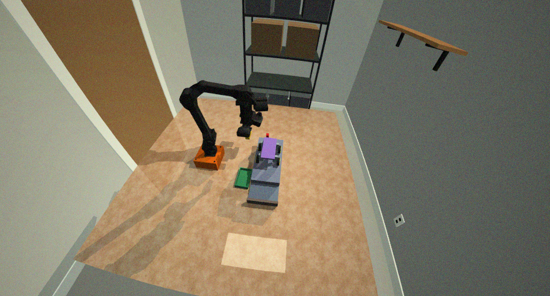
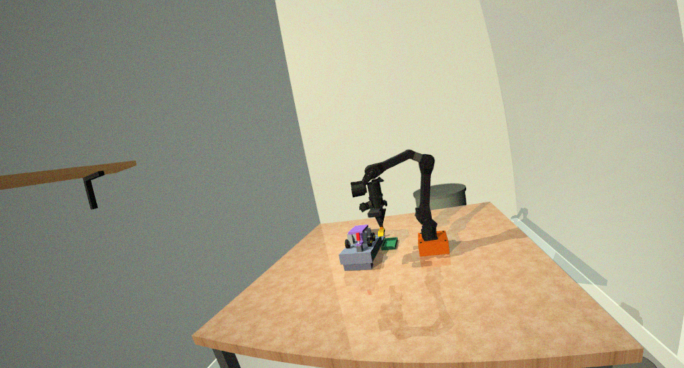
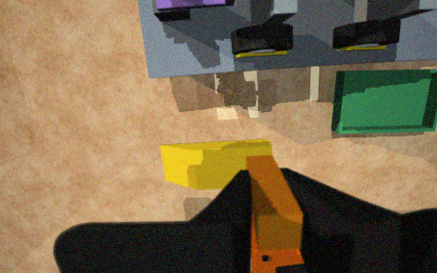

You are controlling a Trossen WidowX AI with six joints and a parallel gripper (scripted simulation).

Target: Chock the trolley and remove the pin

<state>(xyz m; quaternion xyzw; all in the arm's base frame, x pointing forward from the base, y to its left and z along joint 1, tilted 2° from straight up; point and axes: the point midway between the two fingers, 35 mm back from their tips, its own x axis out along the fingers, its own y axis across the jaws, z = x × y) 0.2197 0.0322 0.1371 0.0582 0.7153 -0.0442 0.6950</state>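
Now: the red-headed stop pin 110 mm ahead of my gripper tip, 30 mm to the left of it and 50 mm below it. Also, from my gripper tip: yellow chock (20 mm to the left, 10 mm below); then purple trolley (120 mm ahead, 70 mm to the right, 60 mm below); then grey ramp (120 mm ahead, 80 mm to the right, 130 mm below).
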